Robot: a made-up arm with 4 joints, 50 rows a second.
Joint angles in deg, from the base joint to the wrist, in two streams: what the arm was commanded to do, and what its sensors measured. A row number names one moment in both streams.
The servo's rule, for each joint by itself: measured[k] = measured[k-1] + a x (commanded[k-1-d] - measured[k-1]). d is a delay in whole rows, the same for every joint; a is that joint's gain. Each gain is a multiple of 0.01, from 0.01 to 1. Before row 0 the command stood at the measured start. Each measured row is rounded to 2 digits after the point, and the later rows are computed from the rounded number. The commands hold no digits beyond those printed.
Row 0, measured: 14.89 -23.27 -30.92 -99.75
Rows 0 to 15, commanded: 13.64 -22.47 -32.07 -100.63; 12.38 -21.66 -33.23 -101.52; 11.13 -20.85 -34.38 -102.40; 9.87 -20.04 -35.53 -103.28; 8.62 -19.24 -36.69 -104.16; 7.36 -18.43 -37.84 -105.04; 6.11 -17.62 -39.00 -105.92; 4.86 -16.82 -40.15 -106.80; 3.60 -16.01 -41.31 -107.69; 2.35 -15.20 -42.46 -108.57; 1.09 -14.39 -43.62 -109.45; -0.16 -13.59 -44.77 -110.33; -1.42 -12.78 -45.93 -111.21; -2.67 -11.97 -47.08 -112.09; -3.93 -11.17 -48.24 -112.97; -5.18 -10.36 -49.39 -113.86
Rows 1 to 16, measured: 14.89 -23.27 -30.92 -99.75; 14.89 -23.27 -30.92 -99.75; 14.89 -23.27 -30.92 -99.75; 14.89 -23.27 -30.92 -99.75; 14.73 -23.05 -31.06 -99.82; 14.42 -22.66 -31.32 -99.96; 13.99 -22.15 -31.69 -100.16; 13.45 -21.56 -32.15 -100.41; 12.82 -20.91 -32.69 -100.71; 12.11 -20.22 -33.31 -101.06; 11.33 -19.49 -33.99 -101.45; 10.49 -18.74 -34.73 -101.88; 9.59 -17.98 -35.52 -102.34; 8.65 -17.20 -36.35 -102.84; 7.67 -16.41 -37.22 -103.37; 6.65 -15.62 -38.13 -103.93
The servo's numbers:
d 4
a 0.13 0.28 0.12 0.08

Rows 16 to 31, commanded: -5.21 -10.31 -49.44 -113.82; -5.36 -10.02 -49.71 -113.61; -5.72 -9.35 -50.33 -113.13; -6.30 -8.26 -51.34 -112.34; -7.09 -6.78 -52.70 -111.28; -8.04 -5.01 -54.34 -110.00; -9.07 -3.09 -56.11 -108.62; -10.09 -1.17 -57.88 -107.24; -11.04 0.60 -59.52 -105.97; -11.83 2.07 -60.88 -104.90; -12.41 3.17 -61.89 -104.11; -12.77 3.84 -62.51 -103.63; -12.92 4.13 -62.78 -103.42; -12.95 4.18 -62.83 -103.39; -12.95 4.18 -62.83 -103.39; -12.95 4.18 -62.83 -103.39
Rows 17 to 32, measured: 5.60 -14.82 -39.07 -104.51; 4.52 -14.02 -40.03 -105.12; 3.42 -13.22 -41.02 -105.75; 2.30 -12.42 -42.02 -106.40; 1.32 -11.83 -42.91 -106.99; 0.45 -11.32 -43.73 -107.52; -0.35 -10.77 -44.52 -107.97; -1.12 -10.07 -45.34 -108.32; -1.90 -9.15 -46.22 -108.56; -2.70 -7.99 -47.19 -108.68; -3.53 -6.62 -48.26 -108.68; -4.38 -5.09 -49.41 -108.56; -5.25 -3.50 -50.62 -108.35; -6.11 -1.94 -51.85 -108.07; -6.93 -0.51 -53.05 -107.75; -7.69 0.71 -54.19 -107.42
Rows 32 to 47, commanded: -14.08 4.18 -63.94 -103.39; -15.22 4.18 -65.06 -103.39; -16.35 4.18 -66.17 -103.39; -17.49 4.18 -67.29 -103.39; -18.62 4.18 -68.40 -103.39; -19.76 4.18 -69.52 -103.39; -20.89 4.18 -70.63 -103.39; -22.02 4.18 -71.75 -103.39; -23.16 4.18 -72.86 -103.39; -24.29 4.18 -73.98 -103.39; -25.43 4.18 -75.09 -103.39; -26.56 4.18 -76.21 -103.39; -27.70 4.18 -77.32 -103.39; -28.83 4.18 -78.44 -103.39; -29.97 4.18 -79.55 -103.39; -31.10 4.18 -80.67 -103.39
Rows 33 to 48, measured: -8.37 1.67 -55.22 -107.10; -8.97 2.37 -56.13 -106.80; -9.49 2.88 -56.93 -106.53; -9.94 3.24 -57.64 -106.28; -10.48 3.50 -58.40 -106.05; -11.10 3.69 -59.20 -105.84; -11.78 3.83 -60.04 -105.64; -12.52 3.93 -60.91 -105.46; -13.31 4.00 -61.81 -105.29; -14.15 4.05 -62.74 -105.14; -15.03 4.09 -63.69 -105.00; -15.94 4.12 -64.66 -104.87; -16.88 4.14 -65.64 -104.75; -17.84 4.15 -66.64 -104.64; -18.83 4.16 -67.65 -104.54; -19.83 4.17 -68.68 -104.45
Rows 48 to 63, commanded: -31.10 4.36 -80.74 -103.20; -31.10 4.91 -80.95 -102.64; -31.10 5.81 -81.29 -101.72; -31.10 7.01 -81.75 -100.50; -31.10 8.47 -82.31 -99.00; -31.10 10.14 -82.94 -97.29; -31.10 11.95 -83.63 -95.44; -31.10 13.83 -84.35 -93.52; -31.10 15.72 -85.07 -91.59; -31.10 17.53 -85.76 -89.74; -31.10 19.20 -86.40 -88.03; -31.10 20.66 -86.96 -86.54; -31.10 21.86 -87.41 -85.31; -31.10 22.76 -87.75 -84.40; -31.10 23.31 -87.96 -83.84; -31.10 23.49 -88.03 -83.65
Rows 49 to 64, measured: -20.85 4.17 -69.72 -104.37; -21.89 4.17 -70.77 -104.29; -22.94 4.17 -71.82 -104.22; -24.00 4.17 -72.88 -104.15; -24.92 4.22 -73.82 -104.07; -25.72 4.41 -74.68 -103.96; -26.42 4.80 -75.47 -103.78; -27.03 5.42 -76.22 -103.52; -27.56 6.27 -76.95 -103.16; -28.02 7.35 -77.67 -102.69; -28.42 8.64 -78.39 -102.11; -28.77 10.09 -79.11 -101.42; -29.07 11.67 -79.83 -100.63; -29.33 13.31 -80.54 -99.76; -29.56 14.96 -81.24 -98.82; -29.76 16.56 -81.93 -97.84
